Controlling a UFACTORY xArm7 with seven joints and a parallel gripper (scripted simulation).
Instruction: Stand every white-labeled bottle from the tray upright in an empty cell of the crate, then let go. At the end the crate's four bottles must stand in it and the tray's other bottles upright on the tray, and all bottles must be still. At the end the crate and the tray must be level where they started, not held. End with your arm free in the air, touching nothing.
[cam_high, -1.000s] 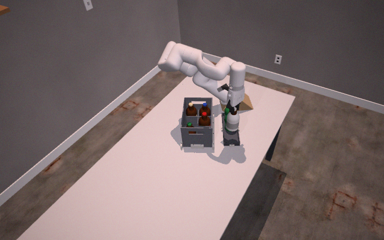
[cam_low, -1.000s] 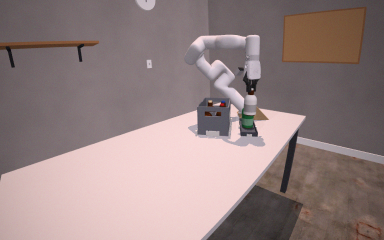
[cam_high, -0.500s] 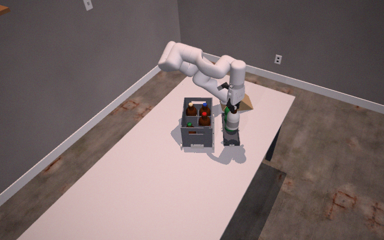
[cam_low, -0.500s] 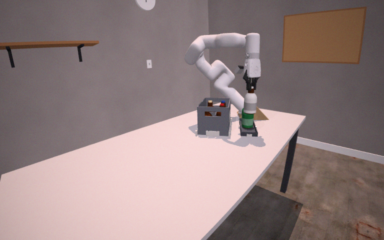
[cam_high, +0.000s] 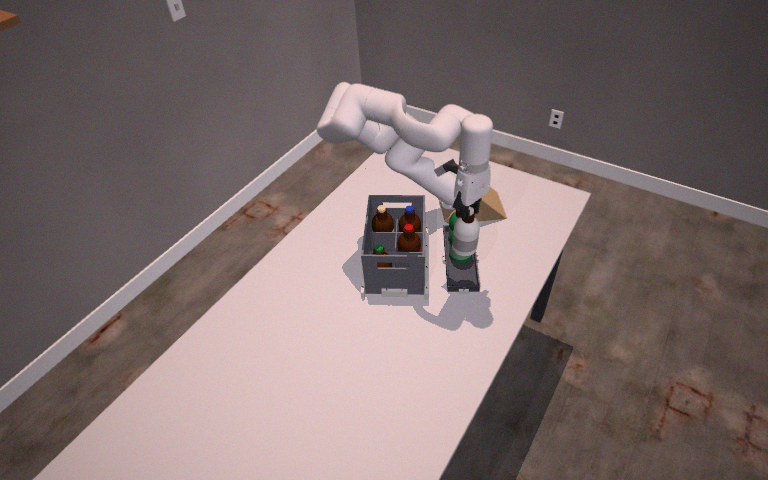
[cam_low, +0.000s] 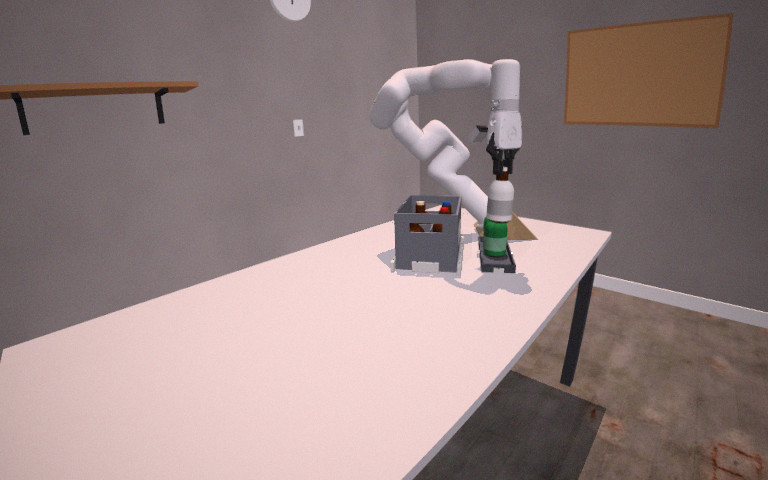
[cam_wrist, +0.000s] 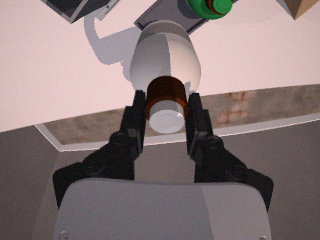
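Now: hand 8 cm above the white-labeled bottle. From my hand the other things lie so: grey crate: 2 cm behind, 23 cm to the right, 22 cm below; dark tray: 9 cm behind, 2 cm to the right, 29 cm below.
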